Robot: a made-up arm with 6 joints.
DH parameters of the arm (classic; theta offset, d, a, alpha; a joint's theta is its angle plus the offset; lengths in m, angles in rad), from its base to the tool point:
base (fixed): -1.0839 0 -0.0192 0
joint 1: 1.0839 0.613 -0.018 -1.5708
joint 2: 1.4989 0 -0.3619 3.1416
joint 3: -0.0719 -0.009 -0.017 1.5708
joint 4: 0 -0.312 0.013 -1.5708
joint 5: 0 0.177 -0.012 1.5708
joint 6: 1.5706 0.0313 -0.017 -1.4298
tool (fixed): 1.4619 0.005 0 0
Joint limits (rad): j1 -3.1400..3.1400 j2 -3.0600..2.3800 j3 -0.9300..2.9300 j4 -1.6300..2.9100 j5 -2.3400..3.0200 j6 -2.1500..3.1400
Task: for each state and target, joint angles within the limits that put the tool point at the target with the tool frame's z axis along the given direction. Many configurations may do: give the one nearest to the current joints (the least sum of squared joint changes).
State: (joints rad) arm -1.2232 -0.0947 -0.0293 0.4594 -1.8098 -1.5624
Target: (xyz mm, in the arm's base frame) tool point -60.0 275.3 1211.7 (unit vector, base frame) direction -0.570 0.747 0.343
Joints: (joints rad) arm -1.9523 -0.7718 0.2889 0.4959 -1.7177 -1.5258
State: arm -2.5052 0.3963 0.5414 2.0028 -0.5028 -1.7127
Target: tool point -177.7 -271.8 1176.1 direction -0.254 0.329 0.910
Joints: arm -2.1913 0.2834 0.2986 1.6356 0.0762 -2.0385
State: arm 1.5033 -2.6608 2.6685 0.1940 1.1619 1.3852
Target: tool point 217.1 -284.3 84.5 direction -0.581 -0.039 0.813
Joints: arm 1.7909 -2.1998 2.3792 0.1035 1.3501 0.6192
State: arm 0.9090 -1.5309 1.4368 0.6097 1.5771 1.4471
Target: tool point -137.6 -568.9 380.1 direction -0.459 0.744 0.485
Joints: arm 1.1039 -1.5301 2.2151 0.5433 0.9831 0.7996
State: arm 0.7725 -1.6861 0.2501 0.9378 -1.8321 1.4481
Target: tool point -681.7 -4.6 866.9 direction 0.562 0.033 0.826
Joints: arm 0.0278 -1.4351 0.5353 1.4056 -2.0462 0.9972
